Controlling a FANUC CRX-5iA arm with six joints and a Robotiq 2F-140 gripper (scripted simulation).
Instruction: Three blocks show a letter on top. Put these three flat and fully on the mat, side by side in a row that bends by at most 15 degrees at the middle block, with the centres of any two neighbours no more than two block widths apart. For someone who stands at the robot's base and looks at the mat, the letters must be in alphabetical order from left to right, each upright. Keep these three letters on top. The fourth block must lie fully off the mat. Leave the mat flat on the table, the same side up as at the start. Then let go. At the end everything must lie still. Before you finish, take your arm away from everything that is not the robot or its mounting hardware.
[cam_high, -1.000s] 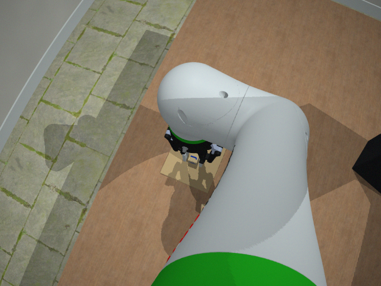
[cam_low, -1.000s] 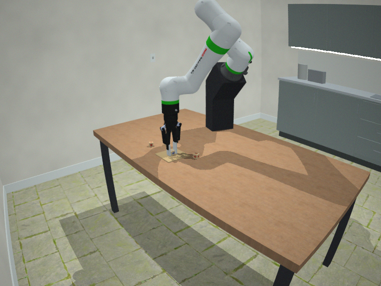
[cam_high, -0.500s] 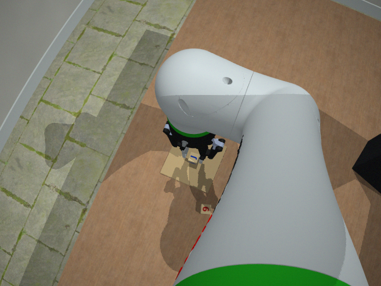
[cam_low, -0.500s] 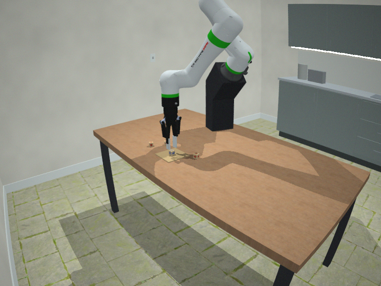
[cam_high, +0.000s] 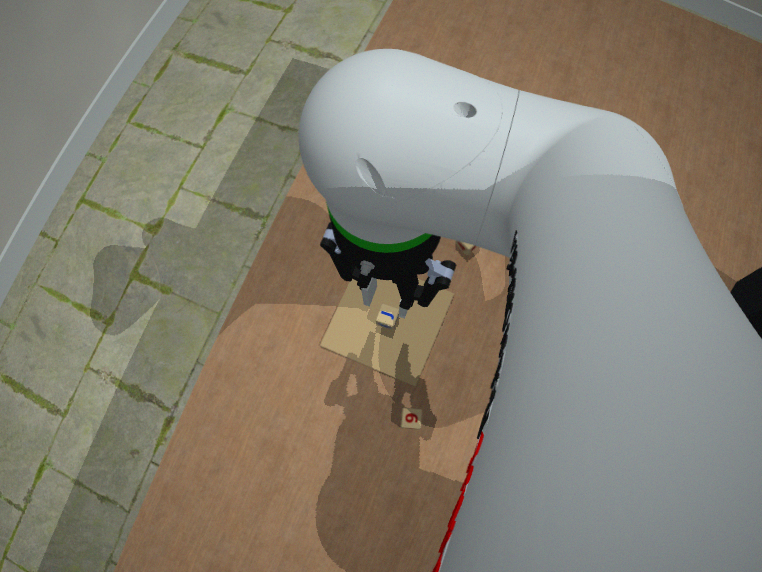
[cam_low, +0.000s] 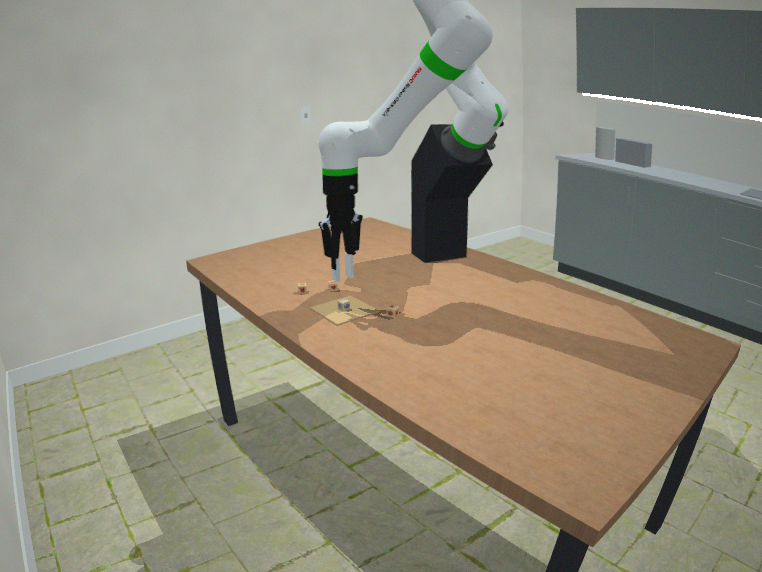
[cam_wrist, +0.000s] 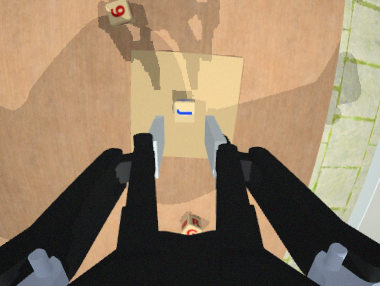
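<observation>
Right now the red g block is 190 mm to the right of my hand, 110 mm below it and 40 mm ahead of it. Round my hand: tan mat (120 mm below); blue j block (110 mm below); red 9 block (110 mm to the left, 110 mm below, 90 mm behind).
</observation>
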